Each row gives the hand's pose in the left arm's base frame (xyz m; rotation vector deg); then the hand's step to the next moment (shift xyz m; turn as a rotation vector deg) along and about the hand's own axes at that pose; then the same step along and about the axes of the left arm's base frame.
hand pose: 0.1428 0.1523 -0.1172 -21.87 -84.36 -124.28
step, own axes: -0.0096 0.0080 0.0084 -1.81 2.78 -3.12
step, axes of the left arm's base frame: 0.0120 0.0076 0.0048 3.15 -3.29 0.13
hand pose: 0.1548 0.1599 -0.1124 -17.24 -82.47 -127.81
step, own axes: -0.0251 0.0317 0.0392 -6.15 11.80 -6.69
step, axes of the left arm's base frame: 0.0348 0.0311 0.0315 11.59 -8.46 3.99
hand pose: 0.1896 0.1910 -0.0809 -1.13 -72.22 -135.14
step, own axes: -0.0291 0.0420 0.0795 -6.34 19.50 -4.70
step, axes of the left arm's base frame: 0.0270 0.0543 0.0724 14.47 -10.45 11.13
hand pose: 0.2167 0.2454 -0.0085 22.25 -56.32 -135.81
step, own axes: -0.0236 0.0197 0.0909 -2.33 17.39 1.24
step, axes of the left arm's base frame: -0.0145 0.0533 0.0785 7.76 -8.18 13.50
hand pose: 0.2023 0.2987 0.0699 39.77 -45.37 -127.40
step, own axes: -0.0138 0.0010 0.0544 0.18 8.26 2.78
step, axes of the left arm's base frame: -0.0265 0.0279 0.0408 1.43 -4.08 7.57
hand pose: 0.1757 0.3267 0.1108 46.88 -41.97 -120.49
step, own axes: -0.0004 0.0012 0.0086 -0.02 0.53 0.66
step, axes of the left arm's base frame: -0.0056 0.0016 0.0064 -0.25 -0.13 0.80
